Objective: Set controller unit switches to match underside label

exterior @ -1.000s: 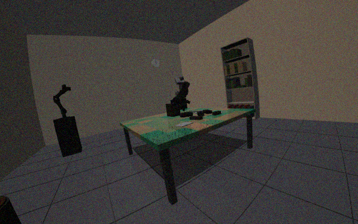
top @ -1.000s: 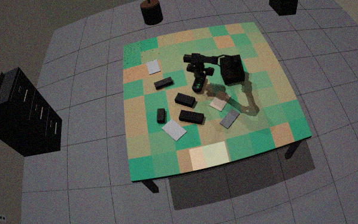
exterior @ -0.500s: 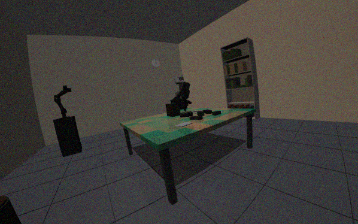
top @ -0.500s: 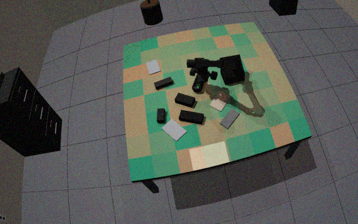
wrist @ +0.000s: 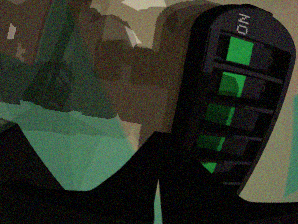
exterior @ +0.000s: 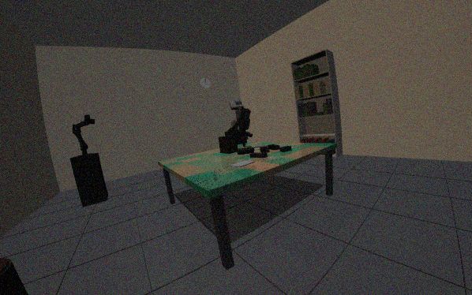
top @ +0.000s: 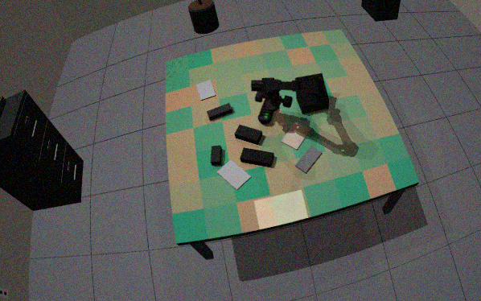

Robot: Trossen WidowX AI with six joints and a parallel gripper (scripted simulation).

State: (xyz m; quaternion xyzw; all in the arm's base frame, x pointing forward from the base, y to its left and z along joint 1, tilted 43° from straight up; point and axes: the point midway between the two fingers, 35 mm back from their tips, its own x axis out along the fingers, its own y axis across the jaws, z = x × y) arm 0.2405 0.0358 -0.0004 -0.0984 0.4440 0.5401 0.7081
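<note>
Now: the module 170 mm ahead of my gripper tip, 90 mm to the left of it and 40 mm below it.
</note>
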